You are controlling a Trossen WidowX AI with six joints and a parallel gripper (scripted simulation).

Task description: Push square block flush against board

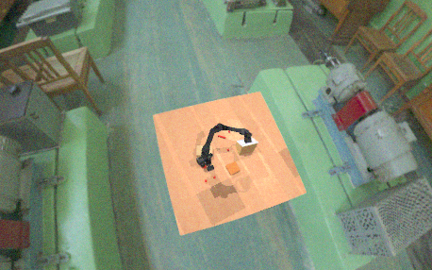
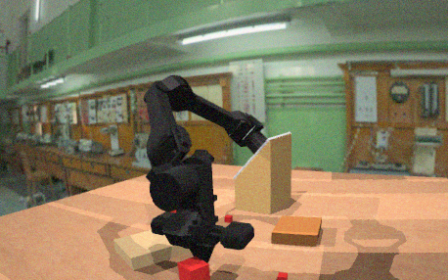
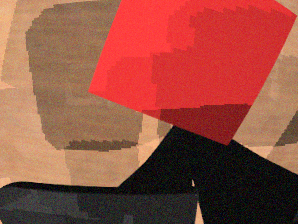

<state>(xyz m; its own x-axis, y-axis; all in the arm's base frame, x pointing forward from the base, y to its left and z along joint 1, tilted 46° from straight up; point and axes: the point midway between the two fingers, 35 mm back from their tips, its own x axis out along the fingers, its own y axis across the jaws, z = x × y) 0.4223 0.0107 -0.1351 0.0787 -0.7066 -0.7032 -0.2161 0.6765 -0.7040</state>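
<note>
Now: the square block 240 mm behind my gripper tip, 90 mm to the left of it and 10 mm above it. The rest, counted from my gripper tip: board 140 mm to the right, 10 mm above; red cube 40 mm ahead, 10 mm to the left, 10 mm above; red stick 270 mm to the right, 200 mm behind.
</note>
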